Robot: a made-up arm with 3 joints. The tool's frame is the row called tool. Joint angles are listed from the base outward.
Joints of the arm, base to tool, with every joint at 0 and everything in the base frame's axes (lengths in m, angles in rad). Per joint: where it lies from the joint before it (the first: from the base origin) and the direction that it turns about. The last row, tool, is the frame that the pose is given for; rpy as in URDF.
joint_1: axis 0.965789 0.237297 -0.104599 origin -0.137 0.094 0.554
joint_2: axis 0 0 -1 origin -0.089 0.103 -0.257
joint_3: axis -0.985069 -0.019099 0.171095 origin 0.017 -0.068 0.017
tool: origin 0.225 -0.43 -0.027 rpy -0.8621 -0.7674 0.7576
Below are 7 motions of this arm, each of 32 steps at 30 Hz.
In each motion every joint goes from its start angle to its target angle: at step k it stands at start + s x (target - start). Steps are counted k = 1, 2, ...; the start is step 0. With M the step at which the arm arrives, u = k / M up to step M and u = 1 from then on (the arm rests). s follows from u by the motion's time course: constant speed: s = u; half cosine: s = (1 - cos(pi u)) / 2; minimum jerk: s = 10 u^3 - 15 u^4 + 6 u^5.
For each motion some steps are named. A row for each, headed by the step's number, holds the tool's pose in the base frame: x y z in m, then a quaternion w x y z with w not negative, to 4 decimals.
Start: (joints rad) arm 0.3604 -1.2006 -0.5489
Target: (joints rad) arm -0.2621 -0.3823 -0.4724
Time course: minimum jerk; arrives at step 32
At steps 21, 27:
21: 0.2063 -0.1233 0.1169 0.8356 0.0385 -0.4606 0.2968
27: 0.1759 -0.2316 0.1736 0.8402 -0.0551 -0.4694 0.2658

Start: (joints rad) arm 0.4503 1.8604 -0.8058
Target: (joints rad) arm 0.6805 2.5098 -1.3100
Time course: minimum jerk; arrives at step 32
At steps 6, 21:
6: -0.6801 0.3983 0.1046 0.5031 -0.2670 -0.1344 -0.8109
21: -0.5686 0.6102 0.1542 0.2284 -0.3377 -0.0851 -0.9092

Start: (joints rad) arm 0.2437 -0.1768 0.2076
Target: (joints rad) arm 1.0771 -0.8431 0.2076
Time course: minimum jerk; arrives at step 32
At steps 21, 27, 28, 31, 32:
21: 0.2279 0.1618 0.2683 0.7510 0.1826 -0.6002 0.2059
27: 0.2545 0.2369 0.3183 0.7053 0.2584 -0.6353 0.1794
28: 0.2563 0.2416 0.3226 0.7018 0.2634 -0.6378 0.1773
31: 0.2583 0.2468 0.3275 0.6976 0.2691 -0.6406 0.1748
32: 0.2583 0.2469 0.3276 0.6976 0.2692 -0.6406 0.1747

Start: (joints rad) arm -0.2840 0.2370 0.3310
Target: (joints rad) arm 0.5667 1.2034 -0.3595
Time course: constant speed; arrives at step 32
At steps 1, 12, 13, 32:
1: -0.0796 -0.3487 0.5281 0.7458 -0.4997 -0.3958 0.1935
12: -0.3053 -0.3432 0.3042 0.8564 -0.3704 -0.3523 -0.0721
13: -0.3265 -0.3328 0.2854 0.8619 -0.3584 -0.3455 -0.0964
32: -0.6580 0.0929 0.1275 0.8263 -0.1678 -0.1398 -0.5191

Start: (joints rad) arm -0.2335 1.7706 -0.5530
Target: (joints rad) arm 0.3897 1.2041 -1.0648
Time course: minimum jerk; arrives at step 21
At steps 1, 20, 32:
1: -0.6671 -0.0400 0.0463 0.5115 -0.4148 -0.3779 -0.6508
20: -0.4913 0.1904 -0.0742 0.6374 -0.0269 -0.3184 -0.7011
32: -0.4911 0.1908 -0.0742 0.6374 -0.0265 -0.3183 -0.7012

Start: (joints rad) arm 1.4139 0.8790 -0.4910
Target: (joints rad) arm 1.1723 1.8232 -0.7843
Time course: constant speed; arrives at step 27
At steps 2, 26, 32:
2: -0.6191 0.4584 0.2709 0.7927 0.2131 0.0719 -0.5666
26: -0.7078 0.5892 0.4784 0.5885 -0.1161 0.1908 -0.7771
32: -0.7052 0.5972 0.4842 0.5761 -0.1300 0.1925 -0.7836

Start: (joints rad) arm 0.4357 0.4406 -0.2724
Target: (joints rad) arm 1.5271 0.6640 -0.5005
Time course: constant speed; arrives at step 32
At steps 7, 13, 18, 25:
7: -0.3568 0.0058 0.0064 0.9142 0.0410 -0.2840 -0.2861
13: -0.4064 0.1375 0.0113 0.9012 0.1225 -0.2207 -0.3524
18: -0.4436 0.2459 0.0414 0.8811 0.1868 -0.1624 -0.4029
25: -0.4869 0.3862 0.1216 0.8398 0.2702 -0.0738 -0.4650

